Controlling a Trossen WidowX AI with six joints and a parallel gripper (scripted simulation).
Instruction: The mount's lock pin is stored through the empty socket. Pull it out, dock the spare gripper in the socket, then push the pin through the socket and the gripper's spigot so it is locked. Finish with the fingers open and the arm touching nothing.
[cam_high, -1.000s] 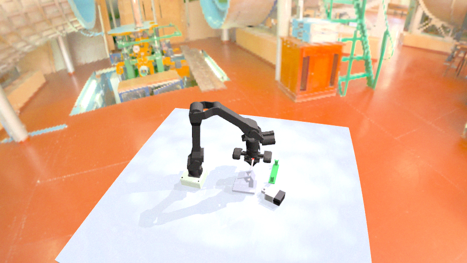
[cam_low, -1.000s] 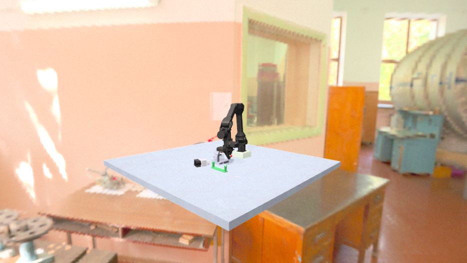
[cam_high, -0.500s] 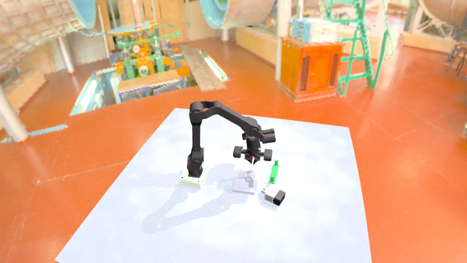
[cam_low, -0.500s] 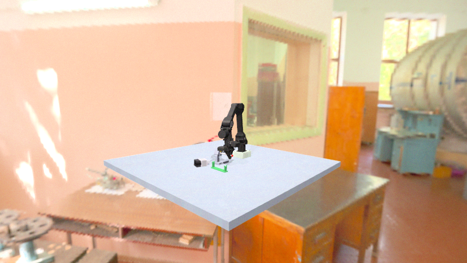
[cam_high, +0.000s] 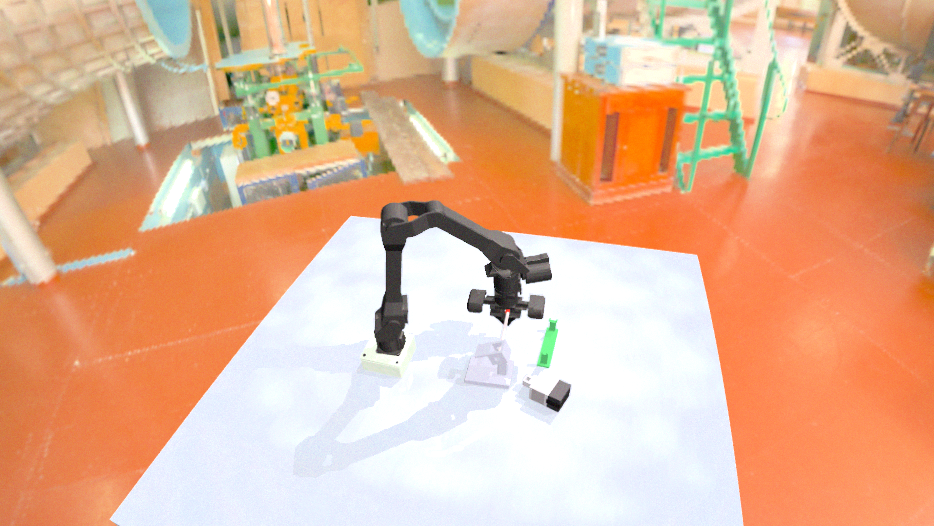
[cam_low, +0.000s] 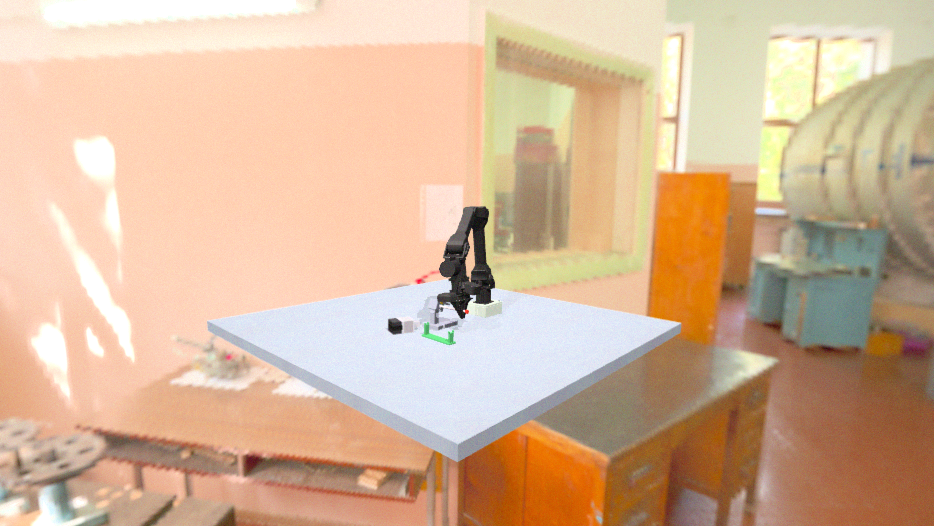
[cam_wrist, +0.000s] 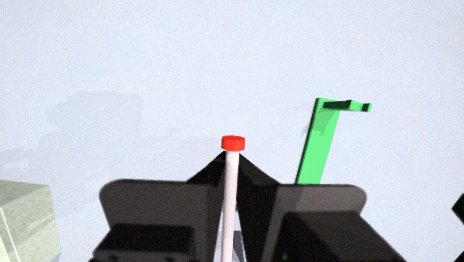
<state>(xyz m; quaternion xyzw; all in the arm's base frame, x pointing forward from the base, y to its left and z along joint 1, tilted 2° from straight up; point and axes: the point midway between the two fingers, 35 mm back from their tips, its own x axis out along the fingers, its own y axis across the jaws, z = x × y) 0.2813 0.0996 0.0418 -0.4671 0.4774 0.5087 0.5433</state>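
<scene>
Now: the green cradle 110 mm ahead of my gripper tip, 30 mm below it and 20 mm to the right of it. From my gripper tip the other things lie so: spare gripper: 180 mm to the right, 110 mm ahead, 30 mm below; then mount: 120 mm to the right, 20 mm behind.
</scene>
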